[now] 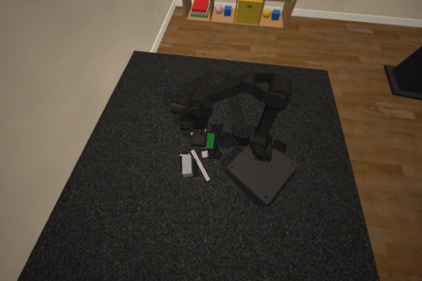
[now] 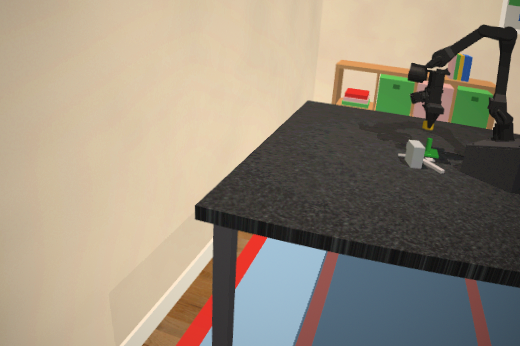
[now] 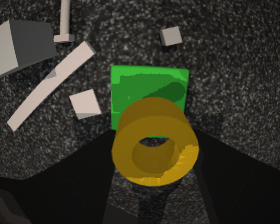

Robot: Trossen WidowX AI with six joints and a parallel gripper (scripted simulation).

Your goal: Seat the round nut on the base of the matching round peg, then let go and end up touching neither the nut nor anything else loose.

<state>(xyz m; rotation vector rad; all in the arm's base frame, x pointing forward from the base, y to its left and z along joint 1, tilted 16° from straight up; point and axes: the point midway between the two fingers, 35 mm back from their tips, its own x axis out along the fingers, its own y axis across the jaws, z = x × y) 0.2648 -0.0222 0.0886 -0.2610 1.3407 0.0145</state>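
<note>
My gripper is now 130 mm above the small grey cube, 60 mm short of it and 10 mm to the left of it. Also, from my hand: pale t-shaped piece (130 mm below, 100 mm to the left, 50 mm ahead); grey block (150 mm to the left, 100 mm below, 30 mm ahead); flat grey bar (130 mm below, 120 mm to the left, 20 mm behind).
</note>
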